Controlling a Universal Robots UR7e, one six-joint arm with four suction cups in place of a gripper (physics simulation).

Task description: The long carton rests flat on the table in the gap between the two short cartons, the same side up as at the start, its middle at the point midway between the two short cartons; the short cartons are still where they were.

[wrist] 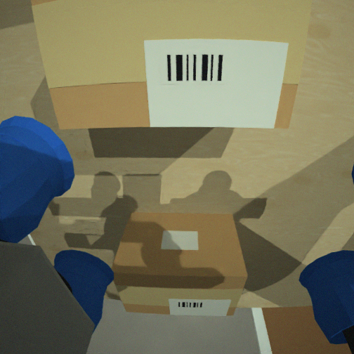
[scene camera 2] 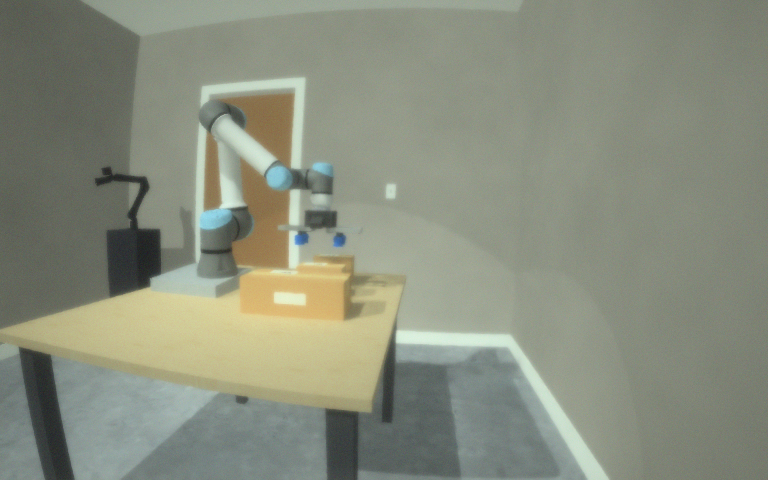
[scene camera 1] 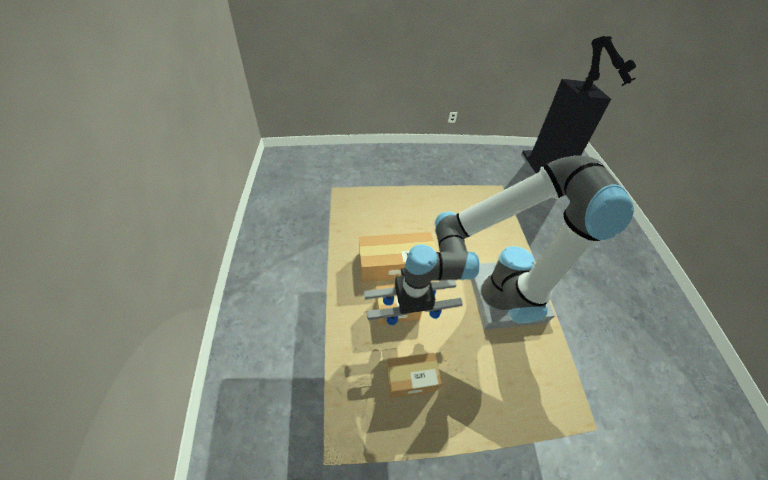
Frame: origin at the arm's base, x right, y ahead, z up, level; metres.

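Seen in the pictures: hand, its tool point: (scene camera 2: 320,244); arm's base, origin of its link: (scene camera 2: 217,273) (scene camera 1: 499,293).
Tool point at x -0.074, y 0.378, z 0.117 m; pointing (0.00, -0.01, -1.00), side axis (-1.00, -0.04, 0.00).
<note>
Offsets run from my tool point to a thing's top centre. Level surfaces: height alone.
The long carton @[dx +0.289, dy -0.003, dz -0.064 m] (scene camera 1: 376,259) (scene camera 2: 317,297) lies flat at one end of the row, outside the gap between the short cartons. The nearer short carton (scene camera 1: 412,316) (scene camera 2: 334,270) (wrist: 95,50) lies beside it, partly hidden under the tool in scene camera 1. The other short carton @[dx -0.192, dy +0.017, dz -0.064 m] (scene camera 1: 400,375) (scene camera 2: 349,262) (wrist: 150,250) stands farther along, with bare table between the two. My gripper (scene camera 1: 412,306) (scene camera 2: 320,240) is open and holds no carton; its suction cups hang in the air above the nearer short carton. Several blue cups edge the wrist view.
The table @[dz -0.169 m] (scene camera 1: 362,209) (scene camera 2: 198,339) carries the grey base plate (scene camera 1: 488,322) (scene camera 2: 181,285) of my arm, to one side of the cartons. Arm and tool shadows fall across the gap and the farther short carton. A dark pedestal (scene camera 1: 572,121) (scene camera 2: 134,260) with a small black arm stands beyond the table.
</note>
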